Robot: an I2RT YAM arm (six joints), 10 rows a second.
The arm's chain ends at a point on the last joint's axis. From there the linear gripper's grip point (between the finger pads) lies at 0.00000 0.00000 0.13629 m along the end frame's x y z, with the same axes.
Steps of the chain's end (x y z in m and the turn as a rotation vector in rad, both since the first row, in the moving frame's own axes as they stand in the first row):
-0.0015 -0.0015 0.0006 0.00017 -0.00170 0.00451
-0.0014 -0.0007 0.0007 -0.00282 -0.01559 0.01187
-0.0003 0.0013 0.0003 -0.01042 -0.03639 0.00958
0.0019 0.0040 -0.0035 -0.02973 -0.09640 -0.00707
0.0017 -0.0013 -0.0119 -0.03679 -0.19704 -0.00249
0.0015 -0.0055 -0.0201 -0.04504 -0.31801 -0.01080
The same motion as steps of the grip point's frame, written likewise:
-0.0017 -0.0015 0.0006 0.00017 -0.00170 0.00451
-0.0035 -0.0003 0.0007 -0.00282 -0.01559 0.01187
-0.0053 0.0027 0.0002 -0.01042 -0.03639 0.00958
-0.0112 0.0081 -0.0042 -0.02973 -0.09640 -0.00707
-0.0250 0.0037 -0.0146 -0.03679 -0.19704 -0.00249
-0.0411 0.0008 -0.0271 -0.04504 -0.31801 -0.01080

